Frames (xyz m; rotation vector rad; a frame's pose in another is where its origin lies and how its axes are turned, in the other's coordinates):
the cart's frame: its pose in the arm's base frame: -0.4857 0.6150 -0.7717 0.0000 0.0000 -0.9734
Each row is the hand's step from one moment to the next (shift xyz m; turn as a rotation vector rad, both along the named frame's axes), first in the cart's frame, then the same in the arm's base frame.
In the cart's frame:
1: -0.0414 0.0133 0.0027 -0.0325 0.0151 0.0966
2: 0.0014 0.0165 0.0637 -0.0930 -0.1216 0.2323
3: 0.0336 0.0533 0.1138 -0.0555 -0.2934 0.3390
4: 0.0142 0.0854 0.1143 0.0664 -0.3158 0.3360
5: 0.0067 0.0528 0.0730 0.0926 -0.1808 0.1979
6: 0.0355 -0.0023 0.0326 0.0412 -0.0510 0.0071
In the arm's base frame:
1: -0.0123 0.0417 0.0027 -0.0058 0.0354 0.0966
2: 0.0144 0.0081 0.0637 -0.1529 0.0085 0.2323
3: 0.0630 0.0022 0.1138 -0.2738 -0.1191 0.3390
4: 0.0786 0.0363 0.1143 -0.2238 -0.2325 0.3360
5: 0.0474 0.0242 0.0730 -0.0974 -0.1783 0.1979
6: 0.0181 -0.0306 0.0326 -0.0190 -0.0628 0.0071

